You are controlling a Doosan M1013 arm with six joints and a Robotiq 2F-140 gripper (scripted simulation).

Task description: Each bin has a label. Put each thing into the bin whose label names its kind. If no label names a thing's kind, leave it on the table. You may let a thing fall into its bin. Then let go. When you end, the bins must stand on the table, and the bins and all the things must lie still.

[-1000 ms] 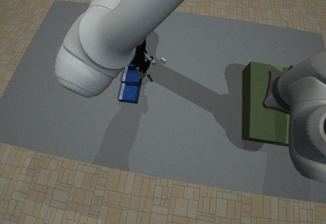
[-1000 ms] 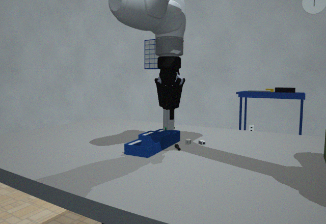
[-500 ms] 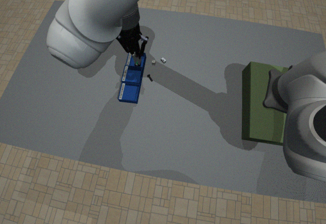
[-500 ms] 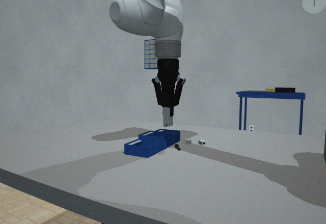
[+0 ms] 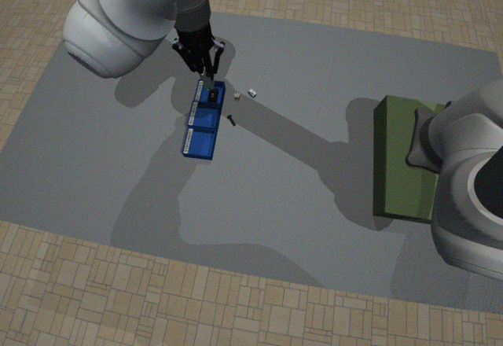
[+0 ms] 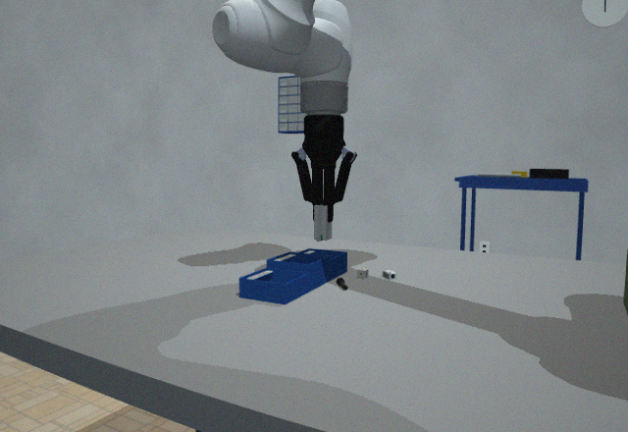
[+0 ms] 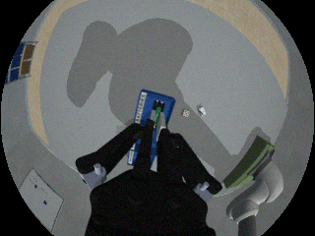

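The black thing is 9 cm behind my hand, 5 cm to the left of it and 10 cm below it. From my hand the other things lie so: white piece 7 cm behind, 3 cm to the right, 9 cm below; then green thing 3 cm below.
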